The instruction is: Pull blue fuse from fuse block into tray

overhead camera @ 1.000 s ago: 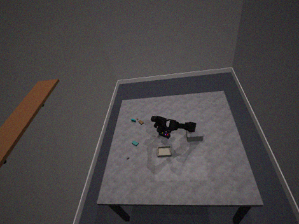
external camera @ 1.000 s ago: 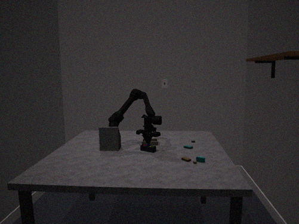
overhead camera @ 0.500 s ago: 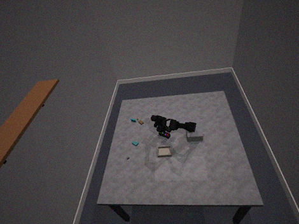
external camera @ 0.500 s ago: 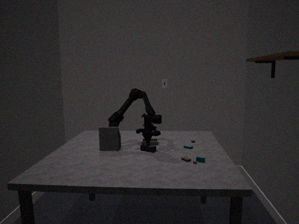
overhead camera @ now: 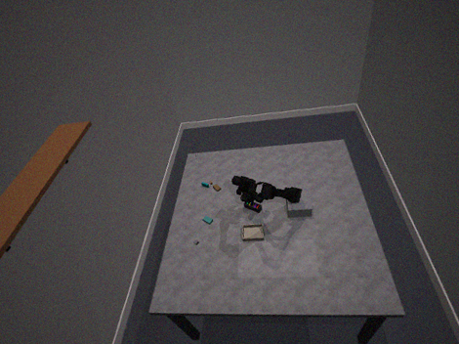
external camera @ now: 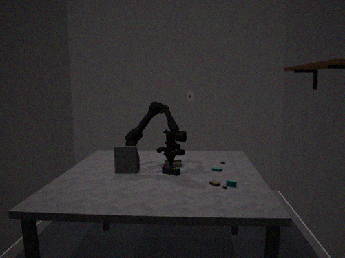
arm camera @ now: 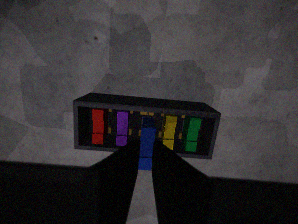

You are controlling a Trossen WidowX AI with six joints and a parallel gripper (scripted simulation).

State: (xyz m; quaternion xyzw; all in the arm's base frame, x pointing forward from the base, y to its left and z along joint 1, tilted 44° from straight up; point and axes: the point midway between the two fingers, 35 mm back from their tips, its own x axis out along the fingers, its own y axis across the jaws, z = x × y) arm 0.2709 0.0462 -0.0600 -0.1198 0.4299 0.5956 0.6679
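Now: gripper tip 200 mm to the right of the shallow tray, 60 mm above it and 10 mm past it.
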